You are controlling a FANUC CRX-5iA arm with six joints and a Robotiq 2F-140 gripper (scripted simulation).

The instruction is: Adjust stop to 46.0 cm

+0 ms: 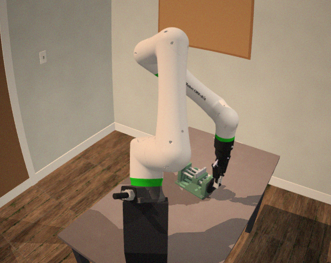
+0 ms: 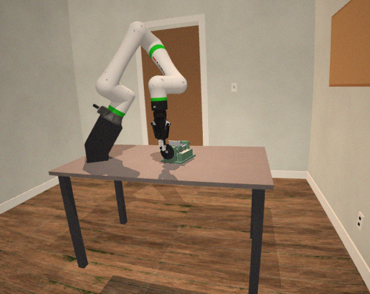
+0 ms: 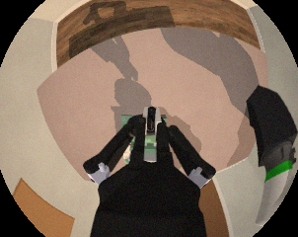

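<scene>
Now: the black handwheel 20 mm to the left of my hand and 20 mm below it. Also, from my hand: green stop fixture: 30 mm ahead, 120 mm to the left, 30 mm below.
</scene>
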